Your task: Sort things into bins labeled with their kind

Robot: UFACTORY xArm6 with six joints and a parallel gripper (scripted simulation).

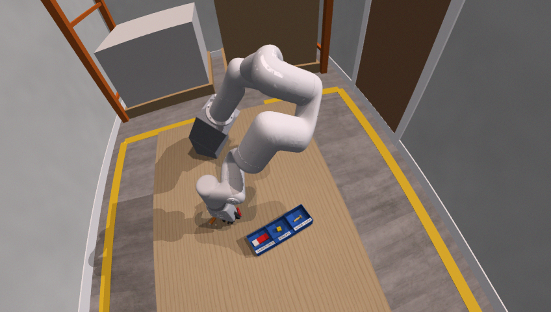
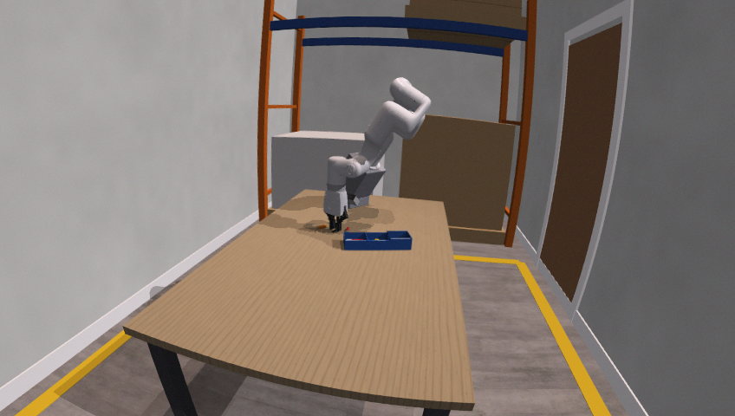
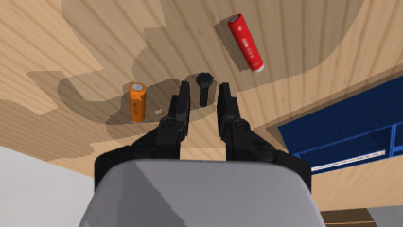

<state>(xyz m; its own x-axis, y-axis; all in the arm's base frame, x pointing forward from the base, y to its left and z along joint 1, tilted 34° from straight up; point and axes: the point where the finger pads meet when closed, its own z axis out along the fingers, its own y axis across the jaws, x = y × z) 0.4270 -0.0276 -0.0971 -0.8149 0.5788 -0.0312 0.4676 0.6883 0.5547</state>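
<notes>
My hand is 10 mm past the black bolt and 20 mm above it. The rest, counted from my hand: red battery 20 mm behind, 50 mm to the left, 20 mm below; eraser 120 mm ahead, 100 mm to the left, 10 mm below; orange cylinder 20 mm behind, 70 mm to the right, 20 mm below.
</notes>
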